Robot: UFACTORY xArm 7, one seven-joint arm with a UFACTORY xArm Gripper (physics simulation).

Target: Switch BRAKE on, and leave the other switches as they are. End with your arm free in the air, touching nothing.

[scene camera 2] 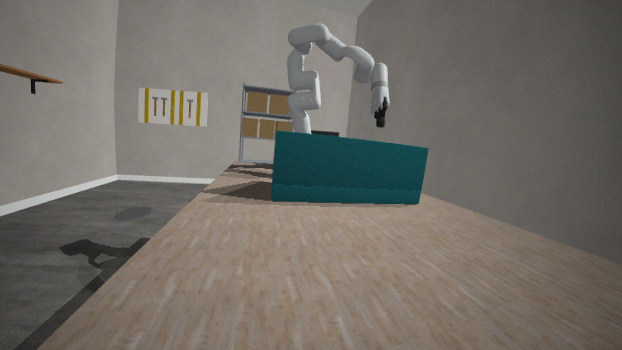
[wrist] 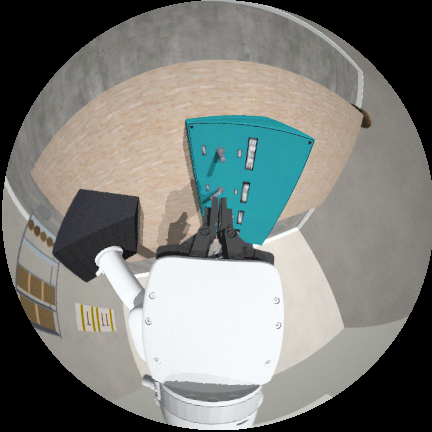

Labels:
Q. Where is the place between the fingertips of my gripper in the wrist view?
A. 217,205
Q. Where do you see a teal switch box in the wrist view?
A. At 264,158

